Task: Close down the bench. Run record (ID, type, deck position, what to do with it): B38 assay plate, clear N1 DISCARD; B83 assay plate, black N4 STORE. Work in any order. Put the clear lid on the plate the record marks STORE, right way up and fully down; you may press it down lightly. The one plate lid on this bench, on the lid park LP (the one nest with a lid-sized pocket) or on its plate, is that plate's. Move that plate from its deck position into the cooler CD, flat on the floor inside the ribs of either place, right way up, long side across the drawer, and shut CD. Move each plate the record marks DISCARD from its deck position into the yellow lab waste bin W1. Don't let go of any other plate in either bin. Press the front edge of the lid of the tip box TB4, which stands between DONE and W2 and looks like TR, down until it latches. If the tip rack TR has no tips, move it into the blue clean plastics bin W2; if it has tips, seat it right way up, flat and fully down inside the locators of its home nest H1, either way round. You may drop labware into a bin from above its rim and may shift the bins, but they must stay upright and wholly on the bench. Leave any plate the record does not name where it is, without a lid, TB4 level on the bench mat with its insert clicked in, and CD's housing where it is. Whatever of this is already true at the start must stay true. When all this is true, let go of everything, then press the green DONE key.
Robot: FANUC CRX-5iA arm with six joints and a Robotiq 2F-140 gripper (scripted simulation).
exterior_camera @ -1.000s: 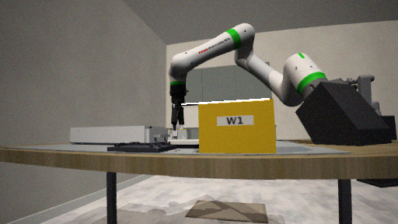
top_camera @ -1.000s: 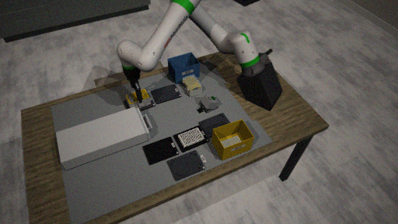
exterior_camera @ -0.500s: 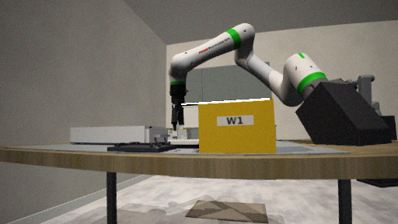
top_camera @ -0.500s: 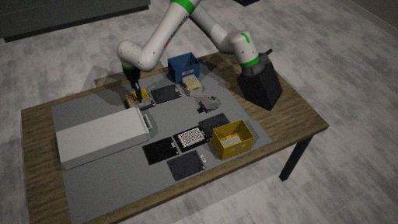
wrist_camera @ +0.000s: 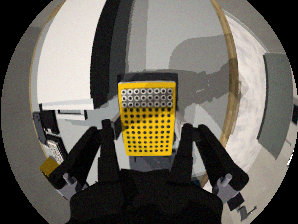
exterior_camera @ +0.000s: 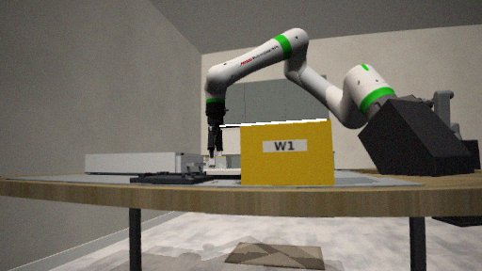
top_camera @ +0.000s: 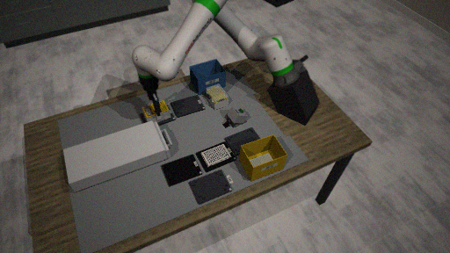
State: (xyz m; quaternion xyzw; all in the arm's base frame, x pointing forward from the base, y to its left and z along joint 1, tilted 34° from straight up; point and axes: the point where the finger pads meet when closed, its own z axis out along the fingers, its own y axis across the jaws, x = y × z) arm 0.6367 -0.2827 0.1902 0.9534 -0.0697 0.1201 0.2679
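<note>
Now: hand 10 mm past the yellow tip rack TR. The rest, counted from my hand: clear lid (150 mm to the left, 150 mm ahead, 30 mm below); black plate (150 mm to the left, 150 mm ahead, 40 mm below); cooler drawer (180 mm ahead, 150 mm to the left, 30 mm below).
</note>
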